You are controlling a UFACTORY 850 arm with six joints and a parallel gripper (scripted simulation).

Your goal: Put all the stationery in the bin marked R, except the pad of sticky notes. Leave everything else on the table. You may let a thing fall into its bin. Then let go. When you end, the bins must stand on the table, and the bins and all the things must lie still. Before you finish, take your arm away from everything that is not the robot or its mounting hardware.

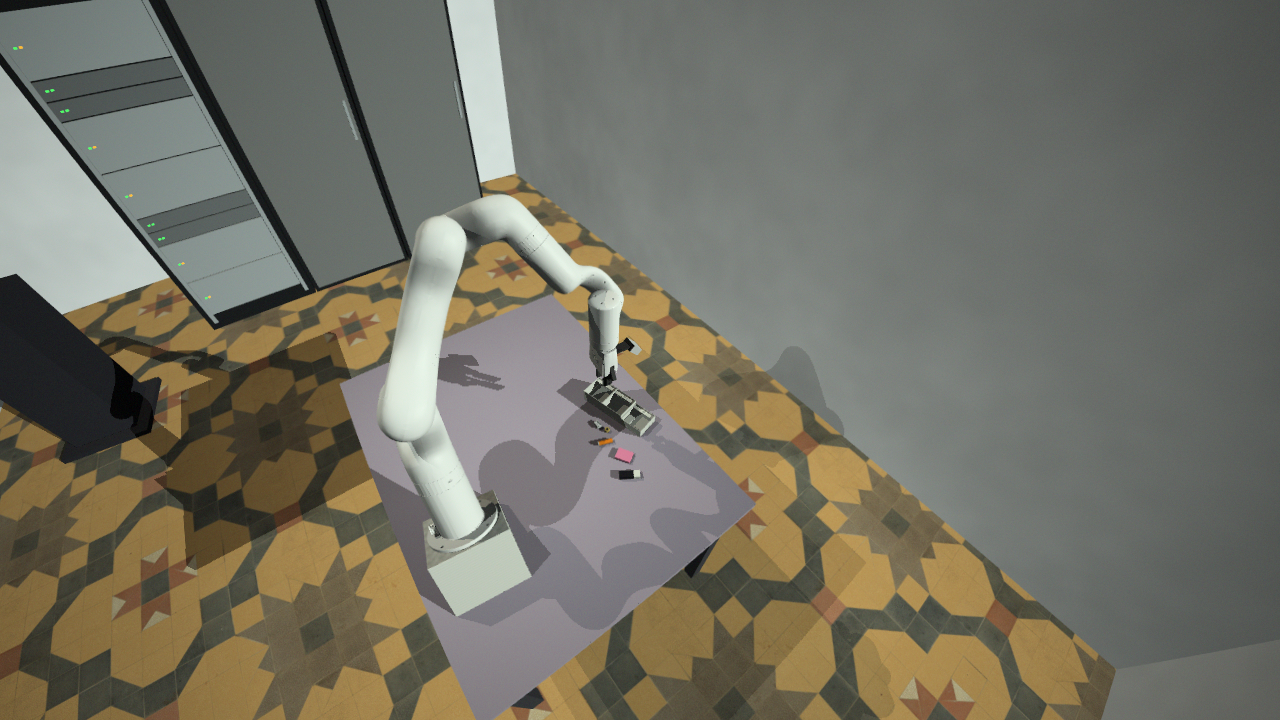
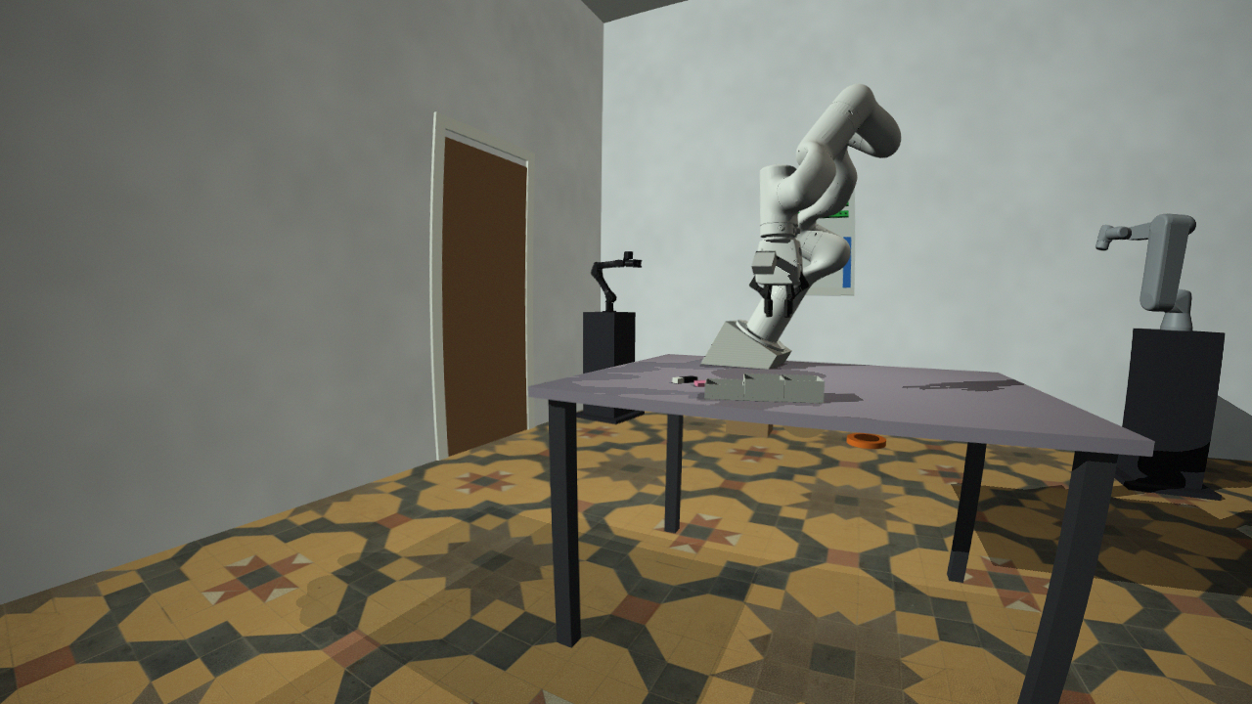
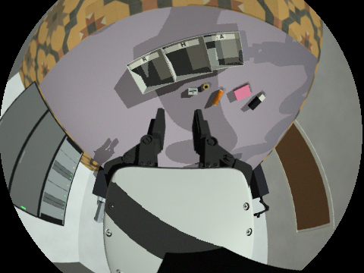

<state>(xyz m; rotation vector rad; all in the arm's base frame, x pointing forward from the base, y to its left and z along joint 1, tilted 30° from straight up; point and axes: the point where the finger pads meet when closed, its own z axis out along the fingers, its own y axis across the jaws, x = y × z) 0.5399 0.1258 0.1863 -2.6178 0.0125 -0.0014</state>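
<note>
My gripper is now 40 mm past the eraser, 260 mm to the left of it and 190 mm above it. From my hand the other things lie so: orange cylinder: 60 mm behind, 110 mm to the right, 190 mm below; silver thing: 50 mm behind, 30 mm to the right, 190 mm below; ring-like thing: 30 mm behind, 70 mm to the right, 190 mm below.
</note>
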